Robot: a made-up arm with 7 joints.
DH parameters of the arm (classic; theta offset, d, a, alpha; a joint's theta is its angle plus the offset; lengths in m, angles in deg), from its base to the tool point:
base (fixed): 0 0.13 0 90
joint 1: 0 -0.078 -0.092 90
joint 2: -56.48 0 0.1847 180
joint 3: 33.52 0.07 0.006 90
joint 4: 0 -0.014 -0.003 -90
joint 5: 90 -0.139 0.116 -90
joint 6: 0 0.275 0.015 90
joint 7: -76.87 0 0.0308 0
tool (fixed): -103.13 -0.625 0 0
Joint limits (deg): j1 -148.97..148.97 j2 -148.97..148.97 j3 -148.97..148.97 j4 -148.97..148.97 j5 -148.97..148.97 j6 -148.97..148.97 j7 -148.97..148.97
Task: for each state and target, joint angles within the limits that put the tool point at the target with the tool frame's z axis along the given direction. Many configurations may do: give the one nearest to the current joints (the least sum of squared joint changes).
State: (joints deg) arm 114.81 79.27 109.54 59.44 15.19 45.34 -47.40
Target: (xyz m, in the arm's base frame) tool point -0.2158 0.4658 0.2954 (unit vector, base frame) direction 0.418 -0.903 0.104
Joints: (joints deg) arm 142.71 120.51 144.94 49.04 49.30 71.57 -47.68
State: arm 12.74 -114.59 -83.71 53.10 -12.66 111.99 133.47
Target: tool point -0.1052 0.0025 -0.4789 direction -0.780 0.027 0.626
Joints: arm 14.81 -121.09 -89.62 58.94 -60.23 82.55 134.38
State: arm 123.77 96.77 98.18 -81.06 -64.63 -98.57 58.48
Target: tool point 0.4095 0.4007 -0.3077 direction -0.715 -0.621 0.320
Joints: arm 89.69 80.41 62.46 -52.43 -60.48 -87.37 56.74
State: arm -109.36 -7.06 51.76 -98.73 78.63 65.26 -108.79
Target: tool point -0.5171 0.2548 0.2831 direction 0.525 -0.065 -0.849
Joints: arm -147.35 30.31 61.22 -98.99 88.85 102.65 -137.84
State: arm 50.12 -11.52 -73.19 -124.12 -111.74 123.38 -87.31
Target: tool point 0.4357 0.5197 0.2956 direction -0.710 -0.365 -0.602
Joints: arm 22.69 22.75 -81.26 -100.50 -143.73 135.10 -93.16
